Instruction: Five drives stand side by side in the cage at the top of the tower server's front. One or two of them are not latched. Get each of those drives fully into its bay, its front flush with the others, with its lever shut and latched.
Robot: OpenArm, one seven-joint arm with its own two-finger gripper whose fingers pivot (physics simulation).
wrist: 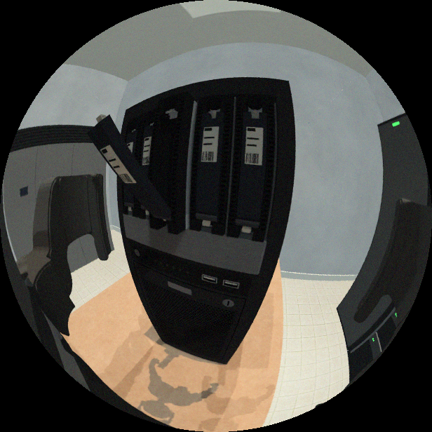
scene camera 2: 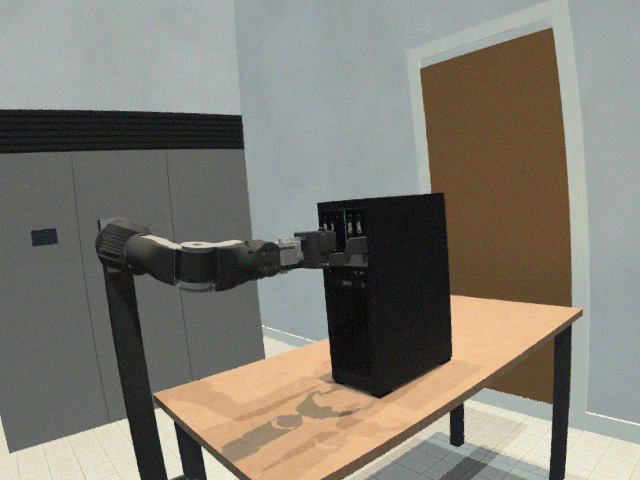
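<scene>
The black tower server [scene camera 2: 408, 289] [wrist: 200, 310] stands upright, its cage at the top front. In the wrist view the middle drive's labelled lever [wrist: 122, 162] is swung far out from its low hinge, its free end up and to the left. The dark middle bay [wrist: 172, 160] lies behind it; how deep its drive sits I cannot tell. The two right drives [wrist: 207, 175] [wrist: 250, 180] have upright, shut levers. The two left drives [wrist: 132, 147] [wrist: 146, 150] are partly hidden by the swung lever. My gripper [scene camera 2: 349, 248] [wrist: 215, 244] is open before the cage, fingers wide apart, holding nothing.
The server stands on a wooden table [scene camera 2: 516, 315] [wrist: 95, 320]. Grey cabinets [scene camera 2: 36, 310] [wrist: 30, 165] stand at the left. A dark cabinet [wrist: 400, 170] with green lights is at the right of the wrist view. A brown door [scene camera 2: 496, 180] is behind the server.
</scene>
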